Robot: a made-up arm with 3 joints. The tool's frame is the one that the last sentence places.
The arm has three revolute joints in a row. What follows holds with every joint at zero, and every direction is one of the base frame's.
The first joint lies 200 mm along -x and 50 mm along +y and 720 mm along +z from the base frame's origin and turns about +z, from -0.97 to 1.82 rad.
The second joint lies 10 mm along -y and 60 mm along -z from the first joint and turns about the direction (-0.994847, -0.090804, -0.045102), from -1.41 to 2.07 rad.
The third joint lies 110 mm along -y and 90 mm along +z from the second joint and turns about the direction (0.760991, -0.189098, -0.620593), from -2.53 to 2.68 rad.
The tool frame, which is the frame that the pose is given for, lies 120 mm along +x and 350 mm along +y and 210 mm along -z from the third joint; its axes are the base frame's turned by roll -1.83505, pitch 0.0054 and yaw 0.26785 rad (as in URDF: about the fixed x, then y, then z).
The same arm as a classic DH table. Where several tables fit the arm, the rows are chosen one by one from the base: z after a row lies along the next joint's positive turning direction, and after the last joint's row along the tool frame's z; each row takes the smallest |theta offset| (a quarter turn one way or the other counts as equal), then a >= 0, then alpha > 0; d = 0 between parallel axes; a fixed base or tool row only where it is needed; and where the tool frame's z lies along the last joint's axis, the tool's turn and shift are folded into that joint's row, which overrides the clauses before.
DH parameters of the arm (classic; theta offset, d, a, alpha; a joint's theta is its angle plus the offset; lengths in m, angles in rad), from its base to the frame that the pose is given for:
base (fixed): -0.245 0 -0.2062 0
joint 1: -1.2348 0.66 0.01 1.6159
joint 2: 0.3754 -0.0377 0.135 2.363
joint 3: 1.5216 0.1766 -0.0635 -1.7817
tool (fixed): -2.3624 0.3998 0 0
Joint limits (rad, base to tool): -0.97..1.82 -1.41..2.07 -2.53..2.68

